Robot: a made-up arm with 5 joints. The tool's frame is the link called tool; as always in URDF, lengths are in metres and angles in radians.
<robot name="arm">
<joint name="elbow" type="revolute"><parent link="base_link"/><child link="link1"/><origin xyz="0.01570 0.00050 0.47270" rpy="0.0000 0.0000 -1.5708"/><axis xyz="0 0 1"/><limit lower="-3.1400" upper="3.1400"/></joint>
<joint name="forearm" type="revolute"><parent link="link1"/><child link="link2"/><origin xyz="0.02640 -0.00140 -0.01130" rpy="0.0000 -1.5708 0.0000"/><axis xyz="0 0 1"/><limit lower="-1.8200" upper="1.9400"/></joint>
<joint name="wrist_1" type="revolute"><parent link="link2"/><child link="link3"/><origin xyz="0.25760 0.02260 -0.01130" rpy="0.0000 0.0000 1.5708"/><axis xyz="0 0 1"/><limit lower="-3.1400" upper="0.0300"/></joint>
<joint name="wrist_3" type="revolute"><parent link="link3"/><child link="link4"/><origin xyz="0.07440 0.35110 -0.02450" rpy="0.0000 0.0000 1.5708"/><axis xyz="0 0 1"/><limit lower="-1.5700" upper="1.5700"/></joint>
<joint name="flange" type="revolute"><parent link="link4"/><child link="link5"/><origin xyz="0.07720 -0.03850 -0.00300" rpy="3.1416 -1.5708 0.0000"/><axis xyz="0 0 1"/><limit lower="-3.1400" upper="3.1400"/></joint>
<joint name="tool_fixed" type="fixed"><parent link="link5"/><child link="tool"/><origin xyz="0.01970 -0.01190 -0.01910" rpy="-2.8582 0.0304 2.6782"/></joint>
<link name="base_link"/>
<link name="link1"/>
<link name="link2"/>
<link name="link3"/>
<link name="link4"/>
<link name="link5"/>
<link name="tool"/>
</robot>
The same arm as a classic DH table. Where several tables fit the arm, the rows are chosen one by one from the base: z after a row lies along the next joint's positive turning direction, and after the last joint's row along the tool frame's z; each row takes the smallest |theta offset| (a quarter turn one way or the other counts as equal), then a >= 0, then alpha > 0; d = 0 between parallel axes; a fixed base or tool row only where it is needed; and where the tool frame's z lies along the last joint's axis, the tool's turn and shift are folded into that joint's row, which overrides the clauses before.
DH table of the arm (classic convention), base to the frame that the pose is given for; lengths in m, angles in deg. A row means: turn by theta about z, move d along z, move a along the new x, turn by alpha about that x. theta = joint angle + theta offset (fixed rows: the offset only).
base (fixed): a 0.0157; alpha 0; d 0; theta offset 1.82
elbow: a -0.0014; alpha -90; d 0.4614; theta offset -1.82
forearm: a 0.2586; alpha 0; d 0; theta offset -84.99
wrist_1: a -0.3589; alpha 0; d 0; theta offset -16.98
wrist_3: a -0.0385; alpha 90; d -0.0652; theta offset -78.04
flange: a 0.0226; alpha 163.67; d 0.0725; theta offset 69.41
tool (fixed): a 0; alpha 0; d 0.015; theta offset -173.79
Joint limits (deg, base to tool): -179.91..179.91 -104.28..111.15 -179.91..1.72 -89.95..89.95 -179.91..179.91

